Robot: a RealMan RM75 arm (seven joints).
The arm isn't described. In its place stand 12 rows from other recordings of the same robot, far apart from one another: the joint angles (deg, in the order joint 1, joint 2, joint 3, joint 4, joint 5, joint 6, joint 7), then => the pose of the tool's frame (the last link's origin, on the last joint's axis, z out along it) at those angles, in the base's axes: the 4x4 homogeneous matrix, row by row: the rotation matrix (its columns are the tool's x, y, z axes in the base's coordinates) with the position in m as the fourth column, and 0 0 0 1 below.
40.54 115.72 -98.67 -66.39 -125.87 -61.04 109.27 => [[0.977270 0.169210 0.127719 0.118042], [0.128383 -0.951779 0.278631 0.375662], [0.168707 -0.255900 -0.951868 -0.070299], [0 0 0 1]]
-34.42 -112.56 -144.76 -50.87 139.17 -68.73 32.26 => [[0.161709 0.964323 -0.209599 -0.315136], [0.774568 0.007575 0.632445 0.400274], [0.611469 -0.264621 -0.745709 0.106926], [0 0 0 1]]
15.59 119.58 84.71 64.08 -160.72 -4.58 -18.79 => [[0.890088 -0.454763 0.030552 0.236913], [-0.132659 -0.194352 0.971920 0.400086], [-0.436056 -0.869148 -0.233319 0.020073], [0 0 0 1]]
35.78 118.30 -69.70 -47.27 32.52 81.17 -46.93 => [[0.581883 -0.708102 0.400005 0.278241], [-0.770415 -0.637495 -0.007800 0.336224], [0.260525 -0.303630 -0.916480 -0.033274], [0 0 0 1]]
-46.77 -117.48 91.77 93.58 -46.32 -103.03 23.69 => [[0.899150 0.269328 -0.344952 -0.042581], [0.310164 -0.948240 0.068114 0.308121], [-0.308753 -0.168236 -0.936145 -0.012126], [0 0 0 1]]
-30.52 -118.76 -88.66 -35.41 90.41 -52.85 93.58 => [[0.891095 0.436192 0.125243 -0.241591], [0.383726 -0.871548 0.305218 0.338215], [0.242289 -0.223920 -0.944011 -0.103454], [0 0 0 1]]
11.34 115.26 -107.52 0.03 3.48 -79.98 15.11 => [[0.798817 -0.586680 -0.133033 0.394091], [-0.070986 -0.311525 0.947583 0.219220], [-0.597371 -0.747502 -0.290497 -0.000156], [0 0 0 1]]
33.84 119.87 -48.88 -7.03 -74.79 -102.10 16.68 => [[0.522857 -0.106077 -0.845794 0.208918], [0.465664 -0.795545 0.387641 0.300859], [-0.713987 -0.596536 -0.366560 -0.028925], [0 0 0 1]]
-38.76 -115.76 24.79 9.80 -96.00 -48.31 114.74 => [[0.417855 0.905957 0.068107 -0.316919], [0.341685 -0.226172 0.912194 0.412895], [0.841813 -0.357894 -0.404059 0.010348], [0 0 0 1]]
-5.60 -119.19 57.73 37.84 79.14 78.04 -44.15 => [[0.844745 0.402896 0.352251 -0.338546], [0.037030 -0.700631 0.712562 0.250228], [0.533886 -0.588890 -0.606774 0.007436], [0 0 0 1]]
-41.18 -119.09 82.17 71.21 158.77 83.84 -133.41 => [[0.810050 0.187414 -0.555603 -0.173097], [0.401162 -0.868213 0.292018 0.385171], [-0.427653 -0.459436 -0.778480 -0.005282], [0 0 0 1]]
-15.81 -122.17 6.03 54.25 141.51 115.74 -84.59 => [[0.566004 0.771625 0.290232 -0.348582], [0.652820 -0.634502 0.413803 0.188734], [0.503454 -0.044745 -0.862863 0.058086], [0 0 0 1]]
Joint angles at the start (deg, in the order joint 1, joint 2, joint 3, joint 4, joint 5, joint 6, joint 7):
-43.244 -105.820 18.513 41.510 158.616 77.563 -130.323
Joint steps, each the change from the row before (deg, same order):
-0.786 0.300 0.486 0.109 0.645 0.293 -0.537
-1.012 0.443 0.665 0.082 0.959 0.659 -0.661
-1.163 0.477 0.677 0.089 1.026 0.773 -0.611
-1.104 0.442 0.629 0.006 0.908 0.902 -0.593
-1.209 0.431 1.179 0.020 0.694 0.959 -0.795
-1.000 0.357 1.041 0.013 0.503 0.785 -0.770
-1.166 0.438 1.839 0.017 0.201 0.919 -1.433
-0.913 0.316 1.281 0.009 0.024 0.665 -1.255
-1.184 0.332 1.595 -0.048 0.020 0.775 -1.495
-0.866 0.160 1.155 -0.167 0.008 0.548 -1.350
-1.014 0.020 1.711 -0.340 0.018 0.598 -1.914
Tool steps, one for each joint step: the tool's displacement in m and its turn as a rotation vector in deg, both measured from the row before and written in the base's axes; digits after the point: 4 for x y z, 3 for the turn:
0.0046 0.0038 0.0022 -0.460 0.675 -0.263
0.0059 0.0041 0.0027 -0.902 0.888 -0.285
0.0070 0.0046 0.0029 -0.986 0.972 -0.419
0.0069 0.0039 0.0022 -1.067 0.747 -0.343
0.0085 0.0045 0.0016 -1.281 0.887 -0.468
0.0072 0.0036 0.0013 -0.997 0.714 -0.306
0.0096 0.0046 0.0010 -1.174 0.809 -0.180
0.0077 0.0036 0.0007 -0.676 0.393 -0.026
0.0098 0.0044 0.0002 -0.878 0.514 -0.092
0.0070 0.0028 -0.0011 -0.665 0.194 0.227
0.0081 0.0027 -0.0035 -1.038 0.302 0.562

